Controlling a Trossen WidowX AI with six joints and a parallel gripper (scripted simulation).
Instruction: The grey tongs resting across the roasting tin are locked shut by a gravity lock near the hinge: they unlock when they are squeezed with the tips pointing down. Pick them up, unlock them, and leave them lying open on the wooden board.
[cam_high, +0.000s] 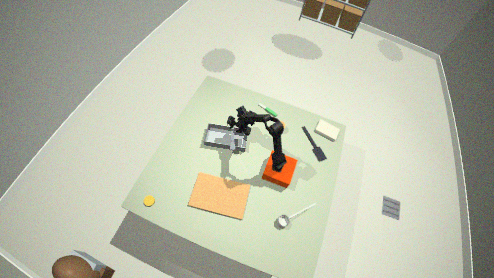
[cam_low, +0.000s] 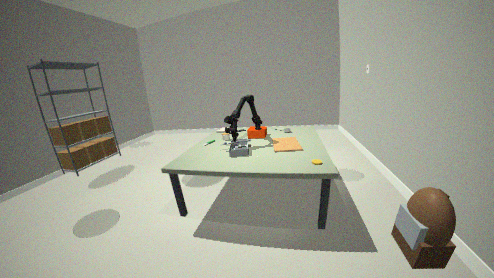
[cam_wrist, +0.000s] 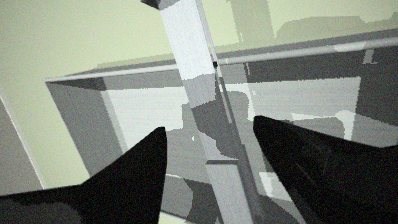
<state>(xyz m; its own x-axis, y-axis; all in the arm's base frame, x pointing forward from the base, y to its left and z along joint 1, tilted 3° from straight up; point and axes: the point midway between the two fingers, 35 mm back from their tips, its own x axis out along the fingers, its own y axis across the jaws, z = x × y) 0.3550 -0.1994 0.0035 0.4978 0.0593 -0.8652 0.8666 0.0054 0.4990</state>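
Right now my gripper tip is 3 cm short of the roasting tin, 5 cm to the right of it and 5 cm above it. The rest, counted from my gripper tip: black spatula: 63 cm behind, 11 cm to the right, 7 cm below; then jar: 33 cm behind, 16 cm to the right, 4 cm below; then wooden board: 6 cm behind, 47 cm to the left, 7 cm below.
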